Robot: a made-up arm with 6 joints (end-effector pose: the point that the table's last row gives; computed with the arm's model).
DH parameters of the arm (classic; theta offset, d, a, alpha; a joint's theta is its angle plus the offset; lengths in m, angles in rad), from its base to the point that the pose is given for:
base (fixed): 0 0 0 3.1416
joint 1: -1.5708 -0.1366 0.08 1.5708
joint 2: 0 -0.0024 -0.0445 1.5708
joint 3: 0 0.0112 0.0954 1.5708
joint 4: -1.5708 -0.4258 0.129 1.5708
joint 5: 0 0.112 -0.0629 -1.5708
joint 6: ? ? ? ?
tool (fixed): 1.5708 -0.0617 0 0
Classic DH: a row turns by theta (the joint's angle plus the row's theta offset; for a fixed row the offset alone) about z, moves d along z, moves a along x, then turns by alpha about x.
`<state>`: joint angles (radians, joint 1 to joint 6).
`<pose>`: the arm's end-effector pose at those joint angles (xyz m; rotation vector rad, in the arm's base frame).
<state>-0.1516 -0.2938 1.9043 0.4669 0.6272 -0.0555</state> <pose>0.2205 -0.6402 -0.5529 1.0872 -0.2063 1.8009</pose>
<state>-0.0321 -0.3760 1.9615 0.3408 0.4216 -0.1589</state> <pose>0.3015 -0.6347 -0.5360 0.7817 -0.4288 1.8396</pose>
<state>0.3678 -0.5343 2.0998 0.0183 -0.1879 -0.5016</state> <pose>0.2726 -0.7838 -0.2882 -0.3140 -0.8276 1.5434</pose>
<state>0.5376 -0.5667 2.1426 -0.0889 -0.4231 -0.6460</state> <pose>0.1339 -0.8319 -0.1595 -0.7533 -0.8187 1.3328</pose>
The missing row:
joint 6: -1.5708 -0.5349 0.0208 1.5708
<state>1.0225 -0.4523 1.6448 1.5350 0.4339 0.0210</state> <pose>-0.8335 -0.0724 -0.4139 1.7283 -0.1943 0.4866</pose>
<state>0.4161 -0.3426 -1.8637 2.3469 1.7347 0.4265</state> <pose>0.6638 -0.2548 0.5409 0.4397 1.5580 1.1655</pose>
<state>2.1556 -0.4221 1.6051 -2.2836 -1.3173 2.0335</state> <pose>-0.0475 0.5289 -0.2882 -0.3139 -1.1516 -1.6380</pose>
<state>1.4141 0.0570 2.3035 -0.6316 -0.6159 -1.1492</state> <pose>-0.5362 -0.5841 0.4753 -1.8998 -0.0926 0.8454</pose>
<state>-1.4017 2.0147 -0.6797 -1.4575 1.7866 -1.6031</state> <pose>-0.3960 -0.6176 0.3207 0.2903 1.1732 0.3166</pose>
